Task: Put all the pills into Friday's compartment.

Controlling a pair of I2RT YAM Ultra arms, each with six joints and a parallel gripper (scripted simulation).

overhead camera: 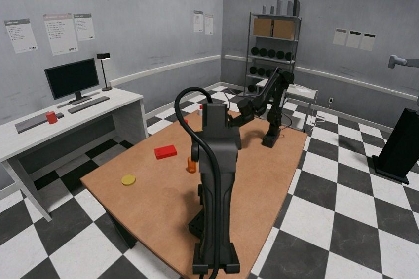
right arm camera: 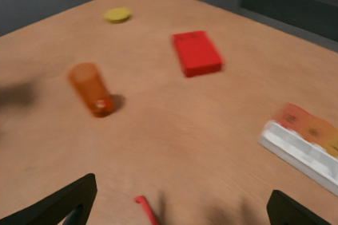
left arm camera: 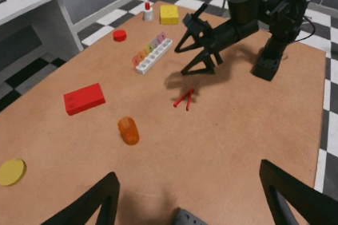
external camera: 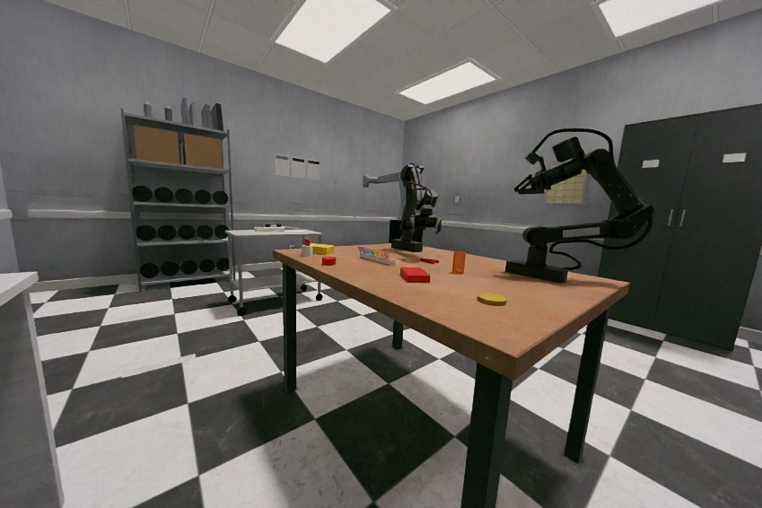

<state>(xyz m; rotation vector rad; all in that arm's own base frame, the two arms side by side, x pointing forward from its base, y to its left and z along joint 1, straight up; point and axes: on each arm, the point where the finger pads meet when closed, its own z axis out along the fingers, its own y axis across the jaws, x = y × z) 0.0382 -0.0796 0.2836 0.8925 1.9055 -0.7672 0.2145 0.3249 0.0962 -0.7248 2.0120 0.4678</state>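
Now: the orange pill bottle 3 cm ahead of my right hand, 20 cm to the left of it and 11 cm below it.
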